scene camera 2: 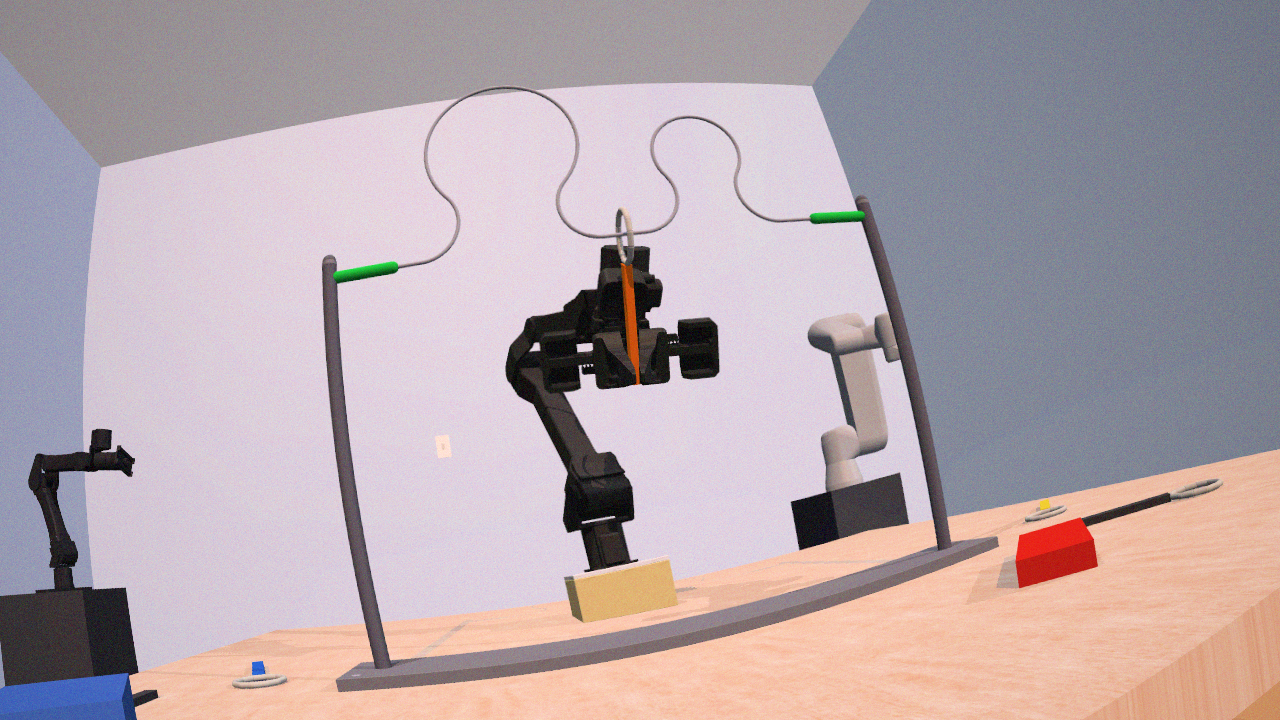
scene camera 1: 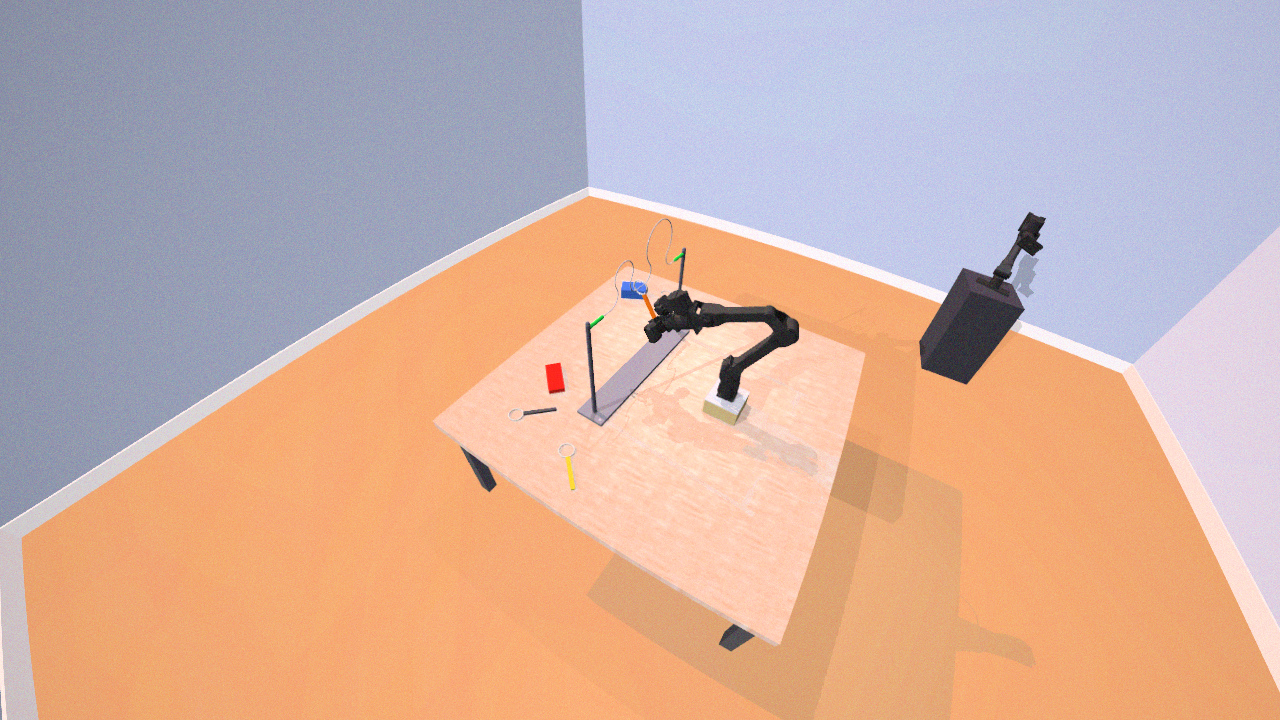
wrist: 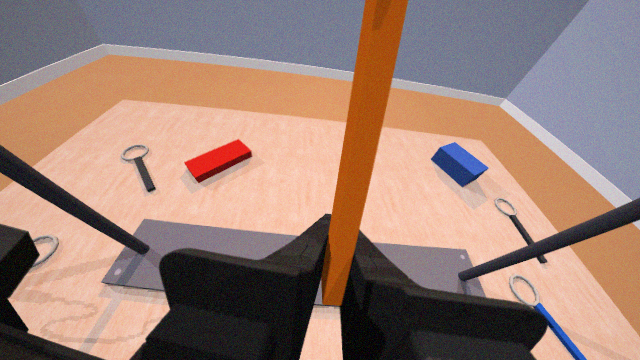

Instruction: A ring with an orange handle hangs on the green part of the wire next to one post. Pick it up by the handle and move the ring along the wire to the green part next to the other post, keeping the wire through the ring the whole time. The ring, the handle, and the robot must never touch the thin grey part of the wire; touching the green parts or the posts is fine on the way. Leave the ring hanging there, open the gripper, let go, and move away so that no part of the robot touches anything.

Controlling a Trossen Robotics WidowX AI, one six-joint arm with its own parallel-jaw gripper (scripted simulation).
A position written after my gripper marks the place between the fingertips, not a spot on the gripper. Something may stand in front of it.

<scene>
In view: my gripper (scene camera 2: pixel 638 378), a red block (scene camera 2: pixel 1063 549) and a blue block (wrist: pixel 458 163).
The red block is seen too in the wrist view (wrist: pixel 205 166). My gripper shows as well in scene camera 1 (scene camera 1: pixel 649 321) and in the wrist view (wrist: pixel 335 221).
</scene>
